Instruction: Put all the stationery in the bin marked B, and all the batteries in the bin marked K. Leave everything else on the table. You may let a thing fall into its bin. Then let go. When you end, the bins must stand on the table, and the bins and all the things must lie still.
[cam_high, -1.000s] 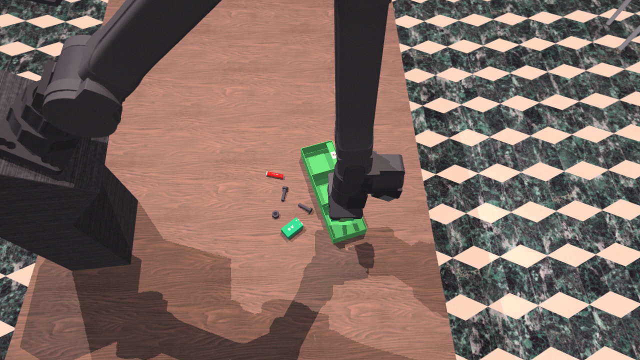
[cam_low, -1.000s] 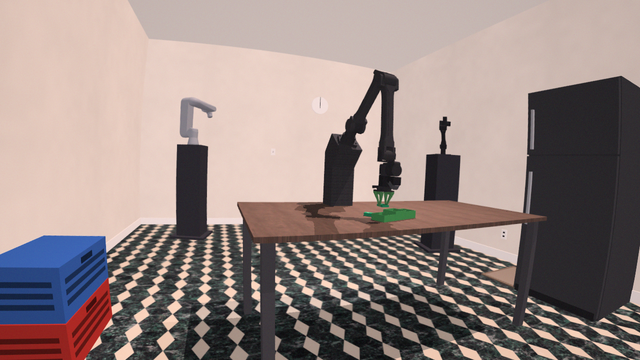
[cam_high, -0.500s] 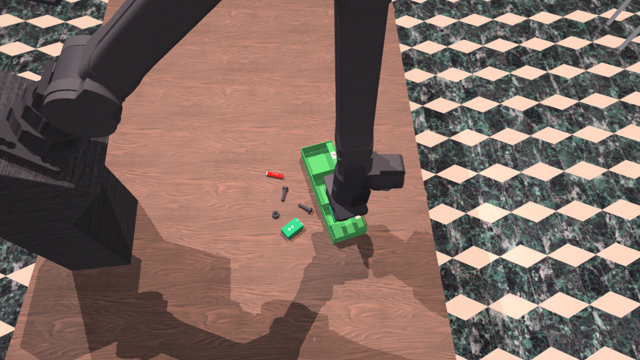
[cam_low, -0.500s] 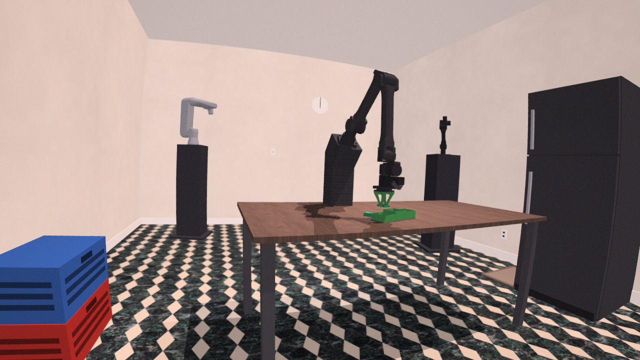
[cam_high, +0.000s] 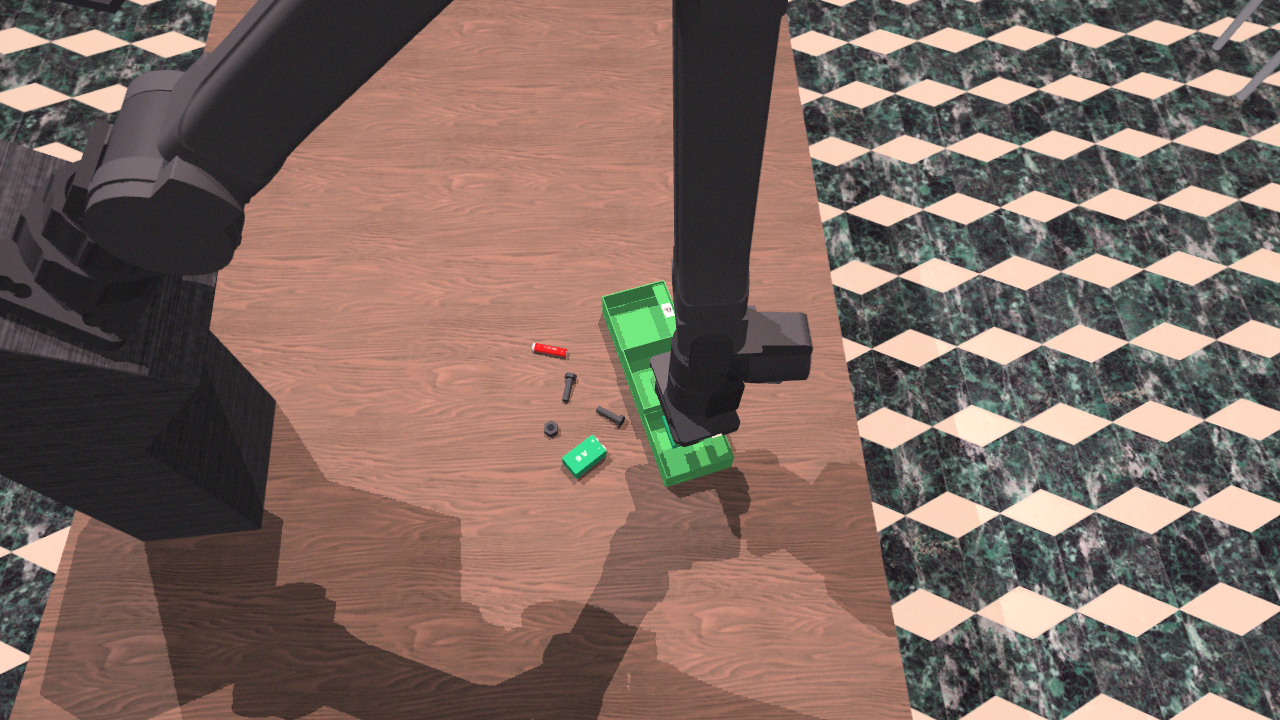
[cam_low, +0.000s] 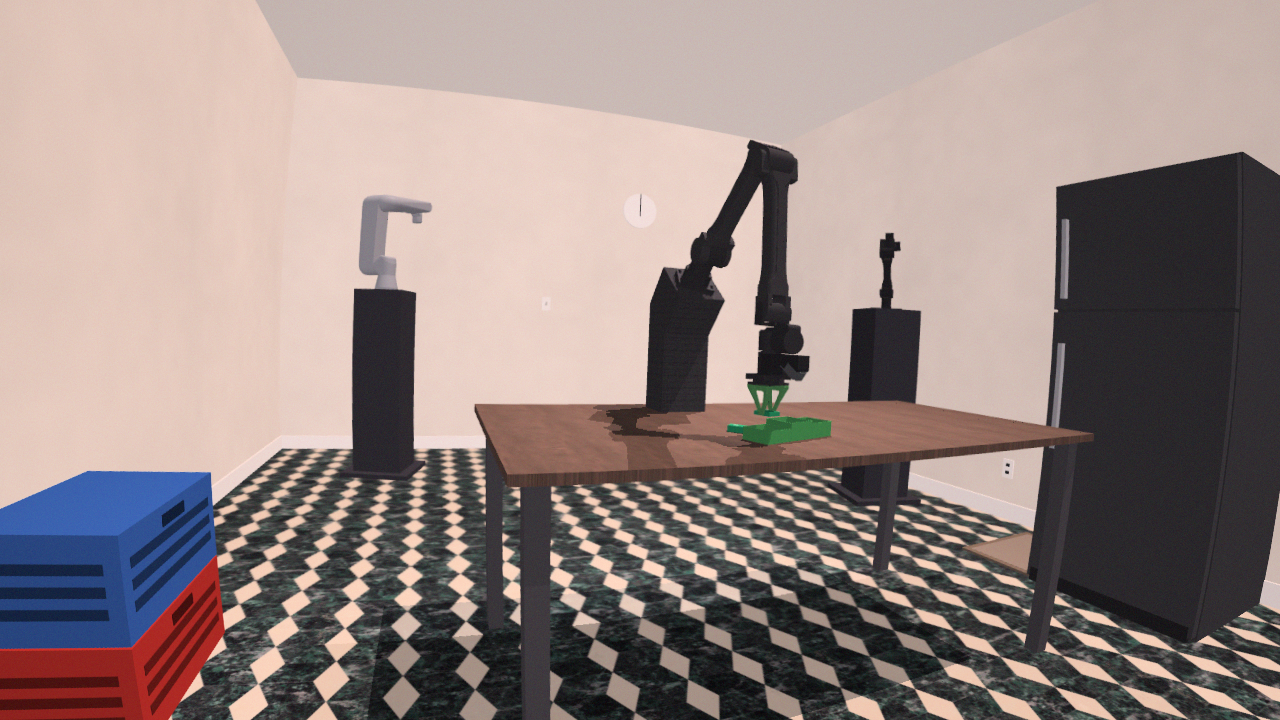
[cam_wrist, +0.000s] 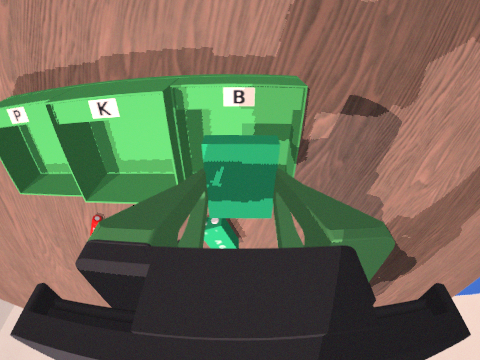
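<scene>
Now: hand 19 cm past the red cylindrical battery, 9 cm to the right of it and 7 cm above it. From my hand the other things lie so: green 9V battery 11 cm behind, 6 cm below, 3 cm to the right; then flat green pad right at my hand; then joined green bins 8 cm to the left, 5 cm below, 4 cm behind.
</scene>
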